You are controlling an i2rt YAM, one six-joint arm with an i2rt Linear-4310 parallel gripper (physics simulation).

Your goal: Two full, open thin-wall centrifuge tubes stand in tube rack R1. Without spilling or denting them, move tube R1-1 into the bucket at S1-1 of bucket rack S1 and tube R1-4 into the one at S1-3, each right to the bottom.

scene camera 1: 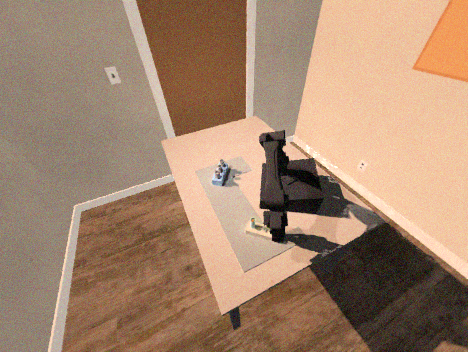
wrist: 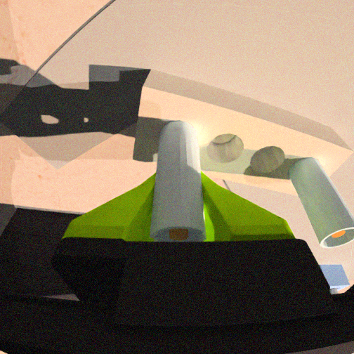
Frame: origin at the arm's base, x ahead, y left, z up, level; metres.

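Seen in the pictures: arm's base, origin of its link: [scene camera 1: 281,173].
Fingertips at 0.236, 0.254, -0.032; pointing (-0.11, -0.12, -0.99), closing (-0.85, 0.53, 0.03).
Offsets run from my fingertips to a thing's top centre, as dx, dy, dz. Level surfaces: height alone.
My gripper [wrist: 178,178] [scene camera 1: 276,234] is shut on a pale, open tube [wrist: 179,170] that stands nearly upright between the green fingertips, orange-brown showing inside its mouth. Its lower end is at the left end of the cream tube rack R1 @(+0.044, -0.021, -0.021) [wrist: 280,137] [scene camera 1: 254,232] in the wrist view; how deep it sits cannot be told. The other tube @(+0.079, -0.058, +0.039) [wrist: 322,202] [scene camera 1: 253,223], greenish with orange inside, stands at the rack's other end. Two round holes lie between them. The blue bucket rack S1 @(+0.058, -0.493, -0.010) [scene camera 1: 219,181] [wrist: 334,276] holds several dark-topped buckets, too small to tell apart.
A grey mat @(dz -0.056) [scene camera 1: 225,207] lies under both racks on the light table @(dz -0.059) [scene camera 1: 200,250]. S1 is toward the table's far end, R1 nearer the front. The black arm [scene camera 1: 272,172] stands to the right of the mat. Its shadow falls near R1.
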